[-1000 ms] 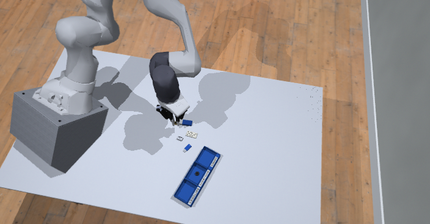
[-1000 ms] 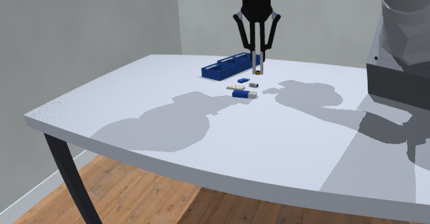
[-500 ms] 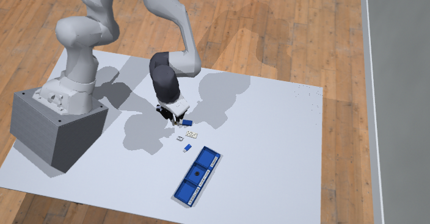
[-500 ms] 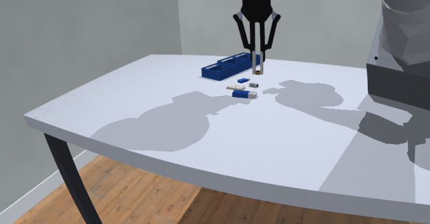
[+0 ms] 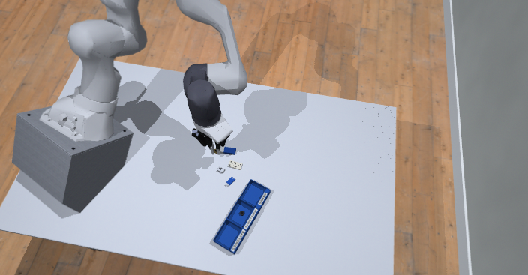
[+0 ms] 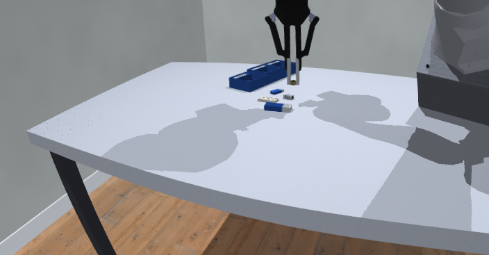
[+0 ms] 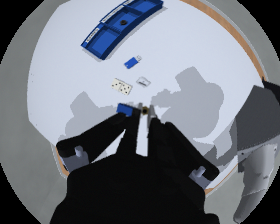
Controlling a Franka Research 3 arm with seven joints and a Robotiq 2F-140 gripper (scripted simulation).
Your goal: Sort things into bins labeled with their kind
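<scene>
Right now the black disc is 17 cm to the right of my hand, 17 cm ahead of it and 8 cm below it. Round my hand: white eraser (9 cm below, 4 cm to the left, 2 cm ahead); then grey block (9 cm below, 4 cm to the right, 3 cm ahead); then gold ring (3 cm below).
</scene>
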